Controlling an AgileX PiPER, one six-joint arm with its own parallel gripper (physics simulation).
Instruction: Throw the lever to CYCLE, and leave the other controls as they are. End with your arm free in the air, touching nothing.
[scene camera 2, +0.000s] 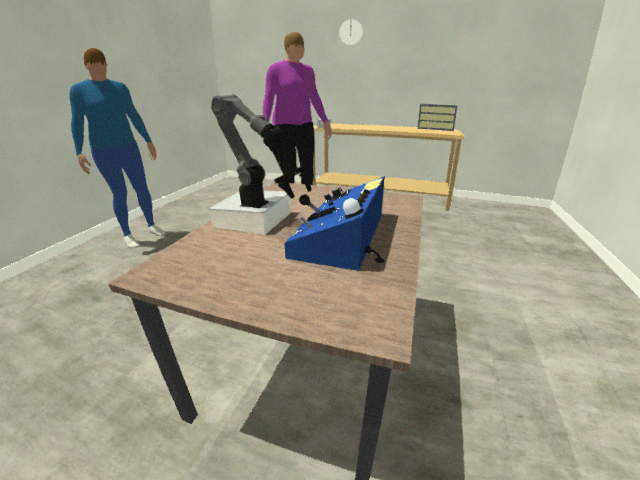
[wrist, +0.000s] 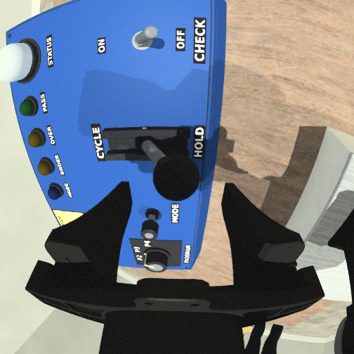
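Note:
The lever's black ball knob (scene camera 2: 305, 199) (wrist: 176, 178) stands up from its dark slot on the blue console (scene camera 2: 325, 246) (wrist: 150, 90). In the wrist view the lever leans toward the HOLD label (wrist: 199, 142), and the CYCLE label (wrist: 97, 142) is at the slot's other end. My gripper (scene camera 2: 301, 192) (wrist: 176, 192) is open, its fingers on either side of the knob's line and apart from it. In the scene view it is just behind the knob. Whether a finger touches the console cannot be told.
The console also carries a CHECK toggle (wrist: 146, 38), a MODE control (wrist: 149, 227), a PROGRAM knob (wrist: 156, 260) and a white STATUS lamp (scene camera 2: 351, 206) (wrist: 16, 62). The console stands on the wooden table (scene camera 2: 248, 279). A white base block (scene camera 2: 242, 221) bears the arm. Two people stand behind the table.

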